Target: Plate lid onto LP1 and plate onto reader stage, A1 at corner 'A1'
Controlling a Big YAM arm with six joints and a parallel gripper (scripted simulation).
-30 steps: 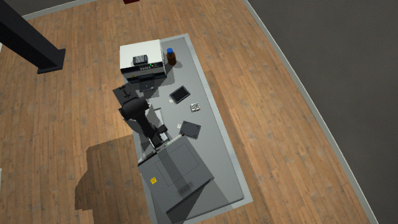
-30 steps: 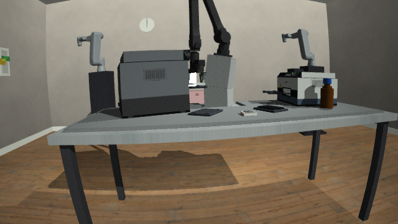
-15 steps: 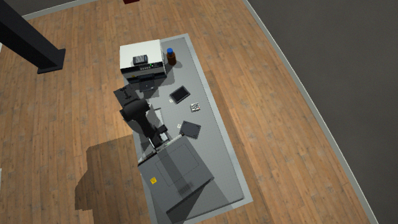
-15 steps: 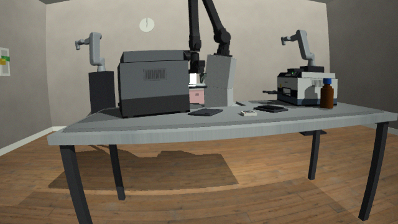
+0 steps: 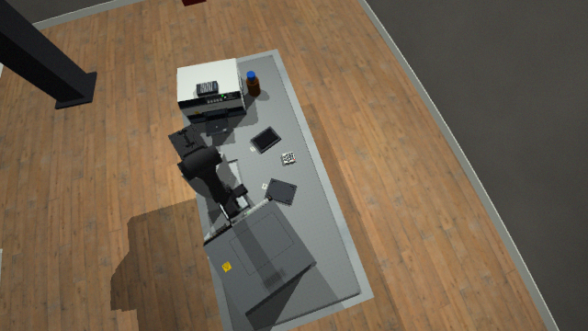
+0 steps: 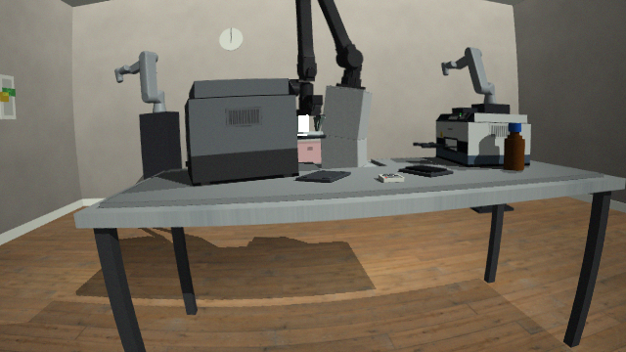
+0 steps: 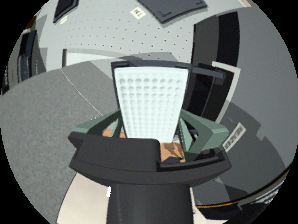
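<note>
My gripper is now right at the lidded plate. From my hand the other things lie so: brown capped bottle (810 mm to the left, 200 mm ahead, 30 mm below).
</note>
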